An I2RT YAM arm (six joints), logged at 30 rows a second.
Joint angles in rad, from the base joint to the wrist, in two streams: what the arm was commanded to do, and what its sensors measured. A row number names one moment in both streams.
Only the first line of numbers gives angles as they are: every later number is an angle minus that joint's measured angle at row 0.
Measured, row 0: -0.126 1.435 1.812 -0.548 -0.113 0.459
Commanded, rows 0 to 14: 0.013 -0.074 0.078 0.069 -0.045 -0.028; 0.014 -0.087 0.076 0.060 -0.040 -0.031; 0.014 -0.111 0.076 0.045 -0.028 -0.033; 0.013 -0.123 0.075 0.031 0.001 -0.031; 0.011 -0.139 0.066 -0.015 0.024 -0.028; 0.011 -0.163 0.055 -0.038 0.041 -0.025; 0.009 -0.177 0.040 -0.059 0.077 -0.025; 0.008 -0.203 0.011 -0.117 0.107 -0.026; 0.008 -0.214 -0.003 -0.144 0.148 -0.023; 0.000 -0.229 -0.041 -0.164 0.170 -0.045; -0.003 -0.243 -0.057 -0.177 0.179 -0.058; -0.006 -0.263 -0.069 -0.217 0.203 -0.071; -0.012 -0.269 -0.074 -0.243 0.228 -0.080; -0.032 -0.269 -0.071 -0.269 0.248 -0.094; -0.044 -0.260 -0.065 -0.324 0.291 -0.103
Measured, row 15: -0.016 -0.265 -0.059 -0.218 0.162 -0.054
